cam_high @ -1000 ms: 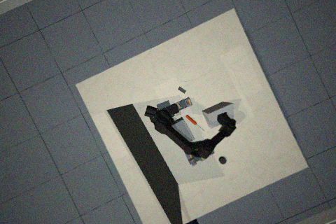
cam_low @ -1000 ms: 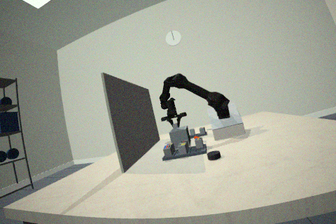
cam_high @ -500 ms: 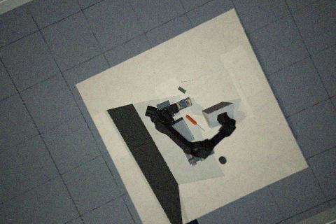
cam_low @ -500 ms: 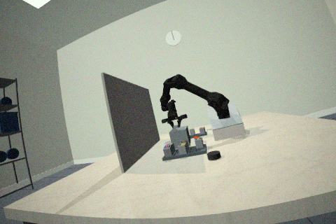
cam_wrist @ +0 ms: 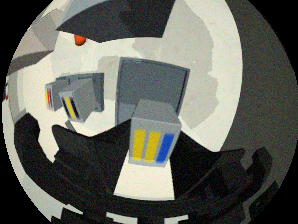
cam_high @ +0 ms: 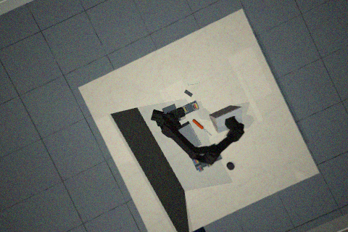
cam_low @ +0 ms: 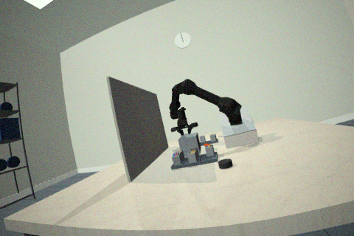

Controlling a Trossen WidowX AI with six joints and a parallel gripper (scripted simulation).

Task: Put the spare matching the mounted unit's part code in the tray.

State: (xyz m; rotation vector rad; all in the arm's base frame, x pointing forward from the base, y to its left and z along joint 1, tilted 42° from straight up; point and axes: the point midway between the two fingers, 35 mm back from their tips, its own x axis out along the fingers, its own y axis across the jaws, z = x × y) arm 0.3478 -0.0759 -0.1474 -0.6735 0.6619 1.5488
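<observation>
My gripper tip is 10 mm past the flat grey tray and 50 mm above it. Also, from my gripper tip: grey boxy unit (70 mm behind, 190 mm to the left); then black tape roll (280 mm behind, 500 mm to the left, 50 mm below); then tall grey panel (160 mm ahead, 220 mm to the left, 170 mm above).
</observation>
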